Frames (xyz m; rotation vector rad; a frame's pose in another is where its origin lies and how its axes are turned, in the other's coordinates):
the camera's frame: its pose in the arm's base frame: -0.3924 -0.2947 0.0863 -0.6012 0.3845 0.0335
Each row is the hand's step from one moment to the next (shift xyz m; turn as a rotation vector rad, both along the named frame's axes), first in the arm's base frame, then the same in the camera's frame.
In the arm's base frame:
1: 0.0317 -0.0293 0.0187 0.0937 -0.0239 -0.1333
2: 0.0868 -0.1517 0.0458 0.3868 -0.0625 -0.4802
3: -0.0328 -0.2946 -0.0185 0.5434 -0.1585 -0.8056
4: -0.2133 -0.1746 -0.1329 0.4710 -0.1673 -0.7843
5: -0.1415 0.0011 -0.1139 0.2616 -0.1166 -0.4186
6: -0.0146 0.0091 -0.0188 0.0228 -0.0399 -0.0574
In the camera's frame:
1: 0.0250 -0.0389 0.0087 0.1372 0.0397 -0.0820
2: 0.0762 -0.1626 -0.0202 0.5382 0.1554 -0.2652
3: -0.0002 -0.2287 -0.1895 0.8091 0.2314 -0.5110
4: -0.1360 -0.0416 -0.2710 0.7349 0.2227 -0.5247
5: -0.0902 0.0830 -0.1340 0.4039 0.0949 -0.2918
6: -0.0075 0.0198 -0.0141 0.0452 -0.0049 -0.0578

